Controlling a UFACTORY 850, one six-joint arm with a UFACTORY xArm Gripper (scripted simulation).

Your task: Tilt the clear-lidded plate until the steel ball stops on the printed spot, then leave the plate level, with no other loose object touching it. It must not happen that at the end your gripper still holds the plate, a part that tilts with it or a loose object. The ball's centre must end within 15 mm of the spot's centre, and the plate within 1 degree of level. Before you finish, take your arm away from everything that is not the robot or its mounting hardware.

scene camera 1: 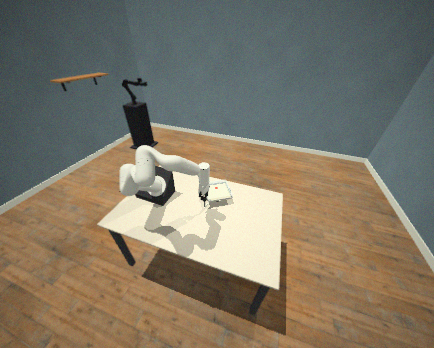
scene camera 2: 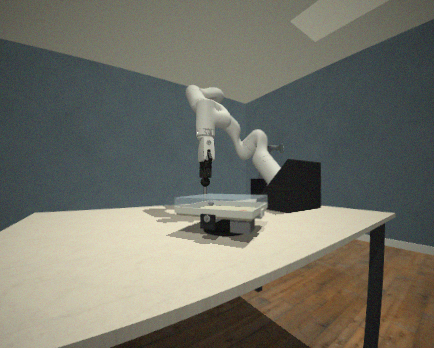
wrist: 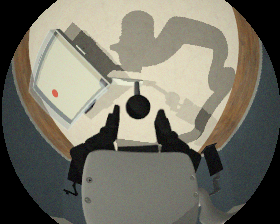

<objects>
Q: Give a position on a clear-lidded plate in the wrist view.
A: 65, 82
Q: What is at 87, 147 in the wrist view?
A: My gripper.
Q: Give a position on a clear-lidded plate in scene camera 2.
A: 240, 208
</objects>
